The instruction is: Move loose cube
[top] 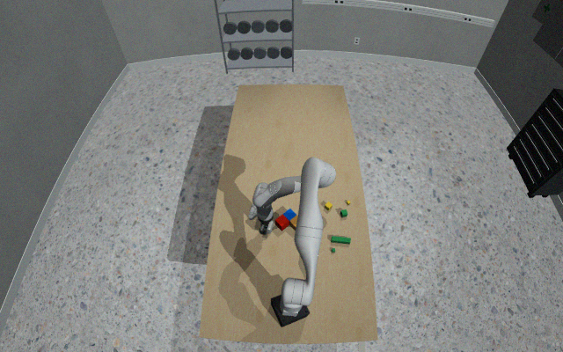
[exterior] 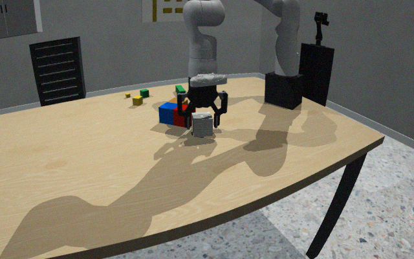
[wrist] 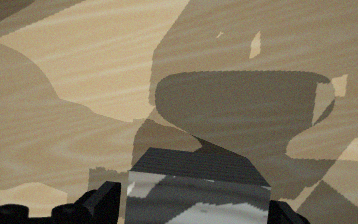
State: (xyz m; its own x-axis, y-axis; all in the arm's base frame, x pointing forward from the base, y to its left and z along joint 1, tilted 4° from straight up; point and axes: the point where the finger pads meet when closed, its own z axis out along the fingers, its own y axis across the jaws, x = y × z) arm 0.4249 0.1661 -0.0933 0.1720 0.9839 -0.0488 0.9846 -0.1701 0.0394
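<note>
Now: hand right at the white cube. Round my hand: blue cube: 7 cm ahead, 11 cm to the right; then long green block: 3 cm behind, 39 cm to the right, 1 cm below; then red cube: 3 cm ahead, 7 cm to the right.
</note>
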